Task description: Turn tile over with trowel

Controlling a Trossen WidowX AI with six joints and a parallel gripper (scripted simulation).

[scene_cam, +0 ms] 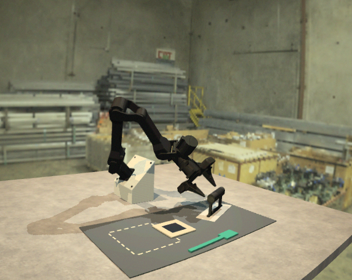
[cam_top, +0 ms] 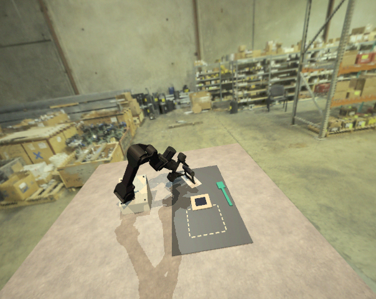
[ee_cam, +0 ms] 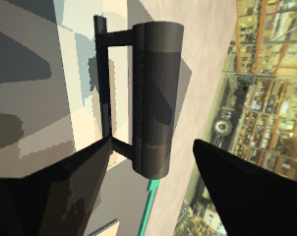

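The trowel lies 50 mm below my gripper tip and 20 mm ahead of it. The rest, counted from my gripper tip: grey mat 180 mm to the right, 110 mm below, 40 mm ahead; then tile 220 mm to the right, 80 mm below, 20 mm ahead; then green flat tool 180 mm to the right, 180 mm ahead, 80 mm below.
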